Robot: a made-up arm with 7 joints.
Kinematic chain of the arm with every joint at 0, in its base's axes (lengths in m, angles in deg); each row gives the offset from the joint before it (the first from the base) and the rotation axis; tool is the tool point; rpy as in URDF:
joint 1: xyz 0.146 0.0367 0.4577 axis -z
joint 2: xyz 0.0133 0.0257 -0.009 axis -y
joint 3: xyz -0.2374 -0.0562 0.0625 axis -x
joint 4: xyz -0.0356 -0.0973 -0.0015 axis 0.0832 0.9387 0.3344
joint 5: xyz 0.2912 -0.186 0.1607 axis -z
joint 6: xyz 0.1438 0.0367 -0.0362 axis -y
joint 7: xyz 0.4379 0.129 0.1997 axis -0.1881 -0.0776 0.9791
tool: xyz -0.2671 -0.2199 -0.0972 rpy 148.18 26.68 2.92
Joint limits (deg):
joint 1: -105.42..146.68
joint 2: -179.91..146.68
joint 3: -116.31..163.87
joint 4: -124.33..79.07
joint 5: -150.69..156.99
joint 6: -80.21..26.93
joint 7: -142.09..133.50
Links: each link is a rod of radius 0.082 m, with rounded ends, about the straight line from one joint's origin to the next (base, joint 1, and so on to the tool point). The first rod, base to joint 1, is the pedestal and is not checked.
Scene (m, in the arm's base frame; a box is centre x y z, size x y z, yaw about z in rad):
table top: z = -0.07
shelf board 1: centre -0.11 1 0.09 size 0.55 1.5 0.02 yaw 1.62
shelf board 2: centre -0.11 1 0.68 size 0.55 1.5 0.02 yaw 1.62
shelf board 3: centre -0.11 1 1.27 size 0.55 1.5 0.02 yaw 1.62
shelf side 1: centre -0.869 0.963 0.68 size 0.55 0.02 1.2 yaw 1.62
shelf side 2: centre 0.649 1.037 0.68 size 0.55 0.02 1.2 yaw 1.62
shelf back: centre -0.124 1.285 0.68 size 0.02 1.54 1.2 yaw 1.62
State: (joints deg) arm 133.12 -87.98 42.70 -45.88 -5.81 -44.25 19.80
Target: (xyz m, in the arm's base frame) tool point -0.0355 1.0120 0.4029
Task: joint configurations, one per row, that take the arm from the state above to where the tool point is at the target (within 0.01 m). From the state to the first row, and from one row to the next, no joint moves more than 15 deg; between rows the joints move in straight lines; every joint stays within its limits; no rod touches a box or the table.
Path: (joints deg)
1: 119.87 -86.80 56.75 -49.11 -17.28 -41.78 22.50
2: 106.61 -85.62 70.80 -52.34 -28.74 -39.32 25.21
3: 93.36 -84.45 84.84 -55.58 -40.21 -36.85 27.91
4: 80.11 -83.27 98.89 -58.81 -51.67 -34.39 30.61
5: 66.86 -82.09 112.94 -62.04 -63.14 -31.92 33.32
6: 53.60 -80.91 126.99 -65.27 -74.60 -29.46 36.02
7: 40.35 -79.73 141.04 -68.50 -86.07 -26.99 38.73
8: 39.11 -75.23 142.63 -71.86 -73.01 -22.00 46.27
9: 37.88 -70.74 144.23 -75.21 -59.96 -17.01 53.82
10: 36.64 -66.24 145.82 -78.56 -46.90 -12.02 61.37
11: 35.40 -61.74 147.42 -81.91 -33.85 -7.03 68.92

